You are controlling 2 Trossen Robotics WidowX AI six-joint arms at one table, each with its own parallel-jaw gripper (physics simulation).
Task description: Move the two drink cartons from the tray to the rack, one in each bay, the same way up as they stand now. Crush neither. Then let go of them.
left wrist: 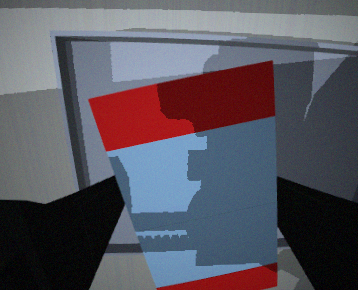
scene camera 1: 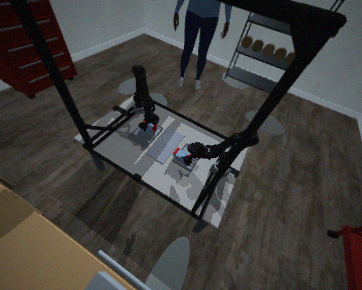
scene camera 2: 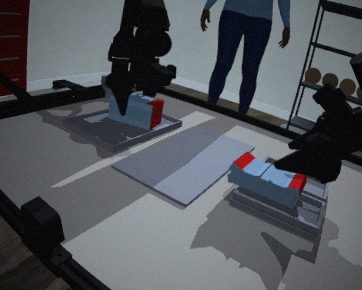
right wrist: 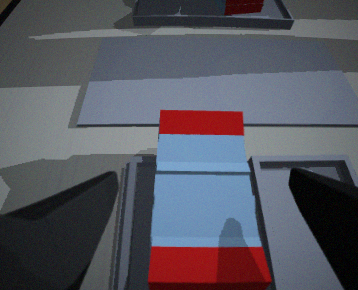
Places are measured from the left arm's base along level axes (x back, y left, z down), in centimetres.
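Pixels of known places: left gripper, fingertip midpoint: (left wrist: 193,177) (scene camera 1: 148,128) (scene camera 2: 134,112); right gripper, fingertip midpoint: (scene camera 1: 184,152) (scene camera 2: 282,155) (right wrist: 202,178); left arm's base, origin of the base link: (scene camera 1: 139,105).
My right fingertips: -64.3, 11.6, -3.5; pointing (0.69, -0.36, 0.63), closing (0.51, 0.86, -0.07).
Observation:
For each thing: its top centre in the pictures, then the offset to it from my right fingertips, as dx, dy, dz. Level surfaces: height alone.
- light-blue drink carton with red ends, middle of its top: (left wrist: 207,217) (scene camera 2: 137,97) (scene camera 1: 148,125) +37.3, -13.2, +2.2
- grey tray, middle of its top: (left wrist: 241,166) (scene camera 2: 125,119) (scene camera 1: 146,132) +35.1, -16.3, +7.5
- second carton, middle of its top: (right wrist: 205,179) (scene camera 2: 271,167) (scene camera 1: 182,153) +1.3, -0.1, +3.0
- grey rack, middle of its top: (right wrist: 260,246) (scene camera 2: 289,185) (scene camera 1: 188,155) +0.4, +5.6, +7.1
- flat grey mat, its level: dz +8.7
One light-blue drink carton with red ends (scene camera 1: 151,128) (scene camera 2: 132,110) (left wrist: 206,172) lies in the grey tray (scene camera 1: 137,137) (scene camera 2: 122,138) (left wrist: 71,115) at the back left; its red end also shows at the top of the right wrist view (right wrist: 244,6). My left gripper (scene camera 1: 148,124) (scene camera 2: 135,103) (left wrist: 193,177) is open, one finger on each side of this carton. The second carton (scene camera 1: 181,153) (scene camera 2: 266,179) (right wrist: 204,201) lies on the grey rack (scene camera 2: 275,213) (right wrist: 287,201) at the right. One red end juts past the rack's edge, and its top is creased. My right gripper (scene camera 1: 188,157) (scene camera 2: 289,172) (right wrist: 202,178) is open, with its fingers on either side of it.
A flat grey mat (scene camera 1: 165,145) (scene camera 2: 185,161) (right wrist: 206,95) lies between tray and rack. A person (scene camera 1: 201,37) (scene camera 2: 246,43) stands behind the table. A shelf unit (scene camera 1: 254,77) (scene camera 2: 300,83) stands at the back right. Black frame posts (scene camera 1: 62,86) rise at the table's corners.

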